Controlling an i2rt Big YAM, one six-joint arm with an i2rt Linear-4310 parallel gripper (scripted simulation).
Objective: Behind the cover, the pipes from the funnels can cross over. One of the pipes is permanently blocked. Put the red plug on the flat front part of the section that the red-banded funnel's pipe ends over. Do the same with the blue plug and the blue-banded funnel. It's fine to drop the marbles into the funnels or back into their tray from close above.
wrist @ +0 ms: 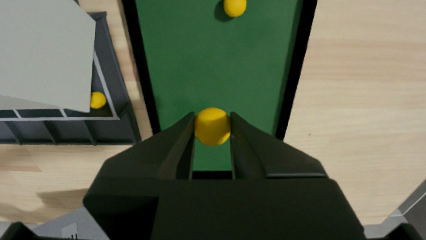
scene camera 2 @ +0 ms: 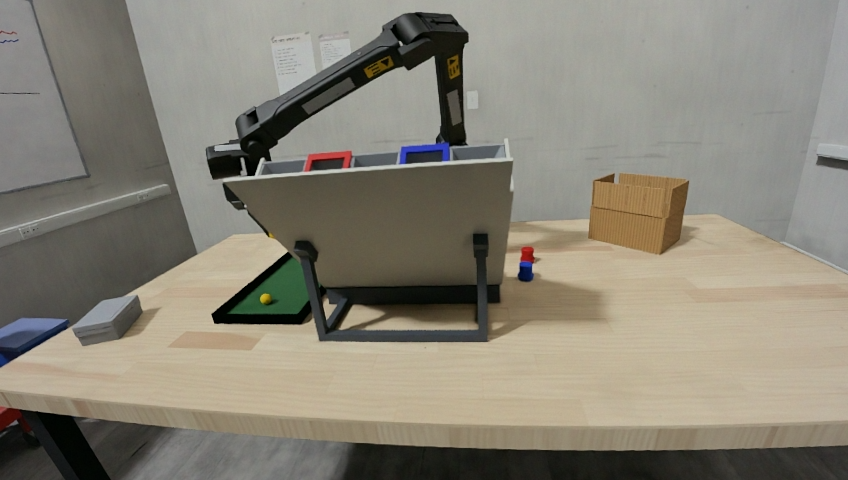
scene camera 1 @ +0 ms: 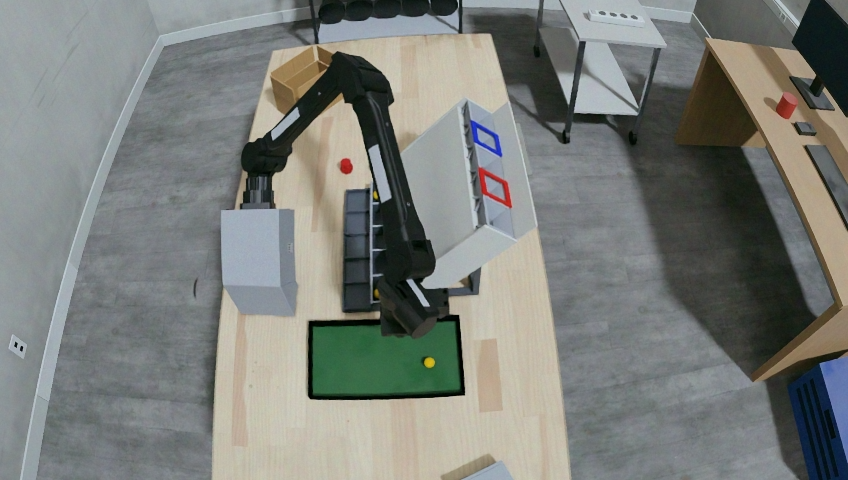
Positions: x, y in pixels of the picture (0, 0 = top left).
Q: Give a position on a yellow marble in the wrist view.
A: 212, 126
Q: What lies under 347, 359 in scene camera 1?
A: A green marble tray.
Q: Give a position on a cardboard box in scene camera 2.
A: At 632, 213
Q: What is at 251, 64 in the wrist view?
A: A green marble tray.
